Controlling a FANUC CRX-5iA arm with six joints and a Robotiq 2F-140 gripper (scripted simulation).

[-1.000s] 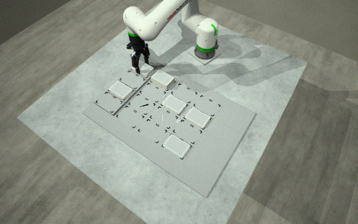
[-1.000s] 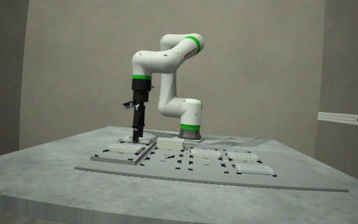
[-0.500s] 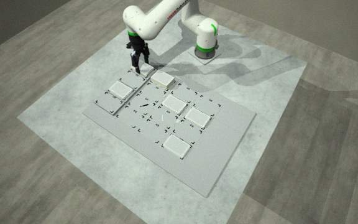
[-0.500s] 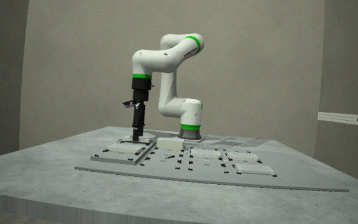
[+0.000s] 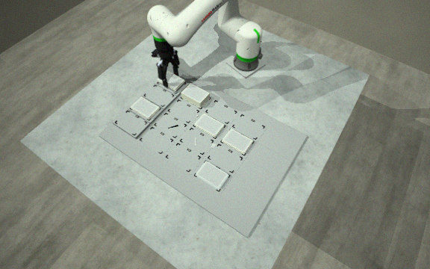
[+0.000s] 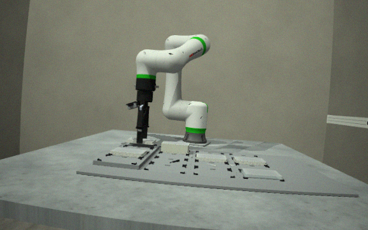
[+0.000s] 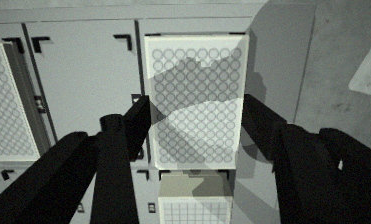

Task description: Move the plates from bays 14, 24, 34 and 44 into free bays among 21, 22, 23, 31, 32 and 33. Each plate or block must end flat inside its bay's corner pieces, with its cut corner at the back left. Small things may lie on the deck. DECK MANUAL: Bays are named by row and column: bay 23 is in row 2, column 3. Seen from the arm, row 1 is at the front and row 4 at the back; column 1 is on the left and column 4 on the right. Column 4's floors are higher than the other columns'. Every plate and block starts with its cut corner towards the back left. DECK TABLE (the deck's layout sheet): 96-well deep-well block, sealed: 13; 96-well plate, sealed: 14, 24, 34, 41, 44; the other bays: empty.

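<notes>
Now: the sealed deep-well block 160 mm to the left of my hand and 40 mm below it. The rest, counted from my hand: plate: 320 mm ahead, 490 mm to the left, 50 mm below; then white tip: 220 mm ahead, 330 mm to the left, 60 mm below; then thin black stick: 210 mm ahead, 180 mm to the left, 60 mm below.
</notes>
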